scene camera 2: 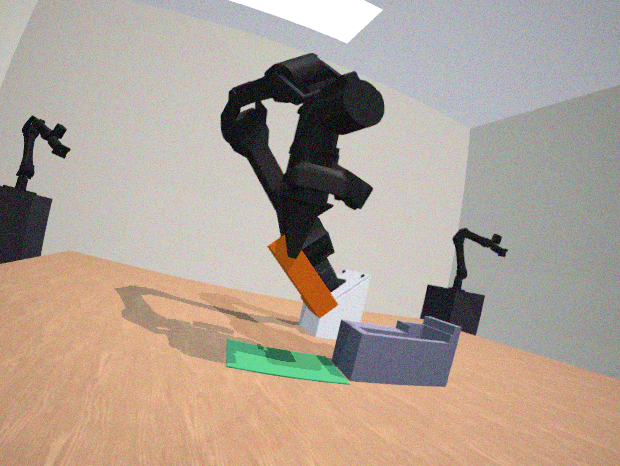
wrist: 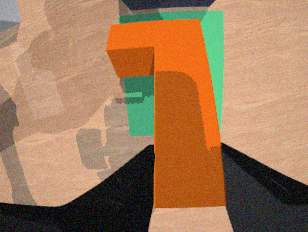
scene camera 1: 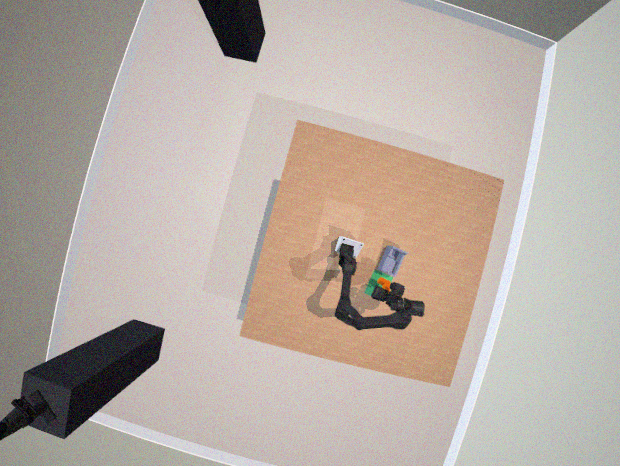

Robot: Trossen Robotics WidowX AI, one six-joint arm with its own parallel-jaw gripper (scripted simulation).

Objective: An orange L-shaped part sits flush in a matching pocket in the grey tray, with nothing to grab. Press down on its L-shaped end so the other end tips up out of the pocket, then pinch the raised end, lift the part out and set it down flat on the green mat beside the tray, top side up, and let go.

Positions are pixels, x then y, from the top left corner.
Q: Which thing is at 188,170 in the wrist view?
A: An orange L-shaped part.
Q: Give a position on a green mat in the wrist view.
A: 212,25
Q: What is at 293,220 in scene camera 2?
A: My gripper.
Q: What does my gripper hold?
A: An orange L-shaped part.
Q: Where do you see an orange L-shaped part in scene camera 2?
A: At 314,293
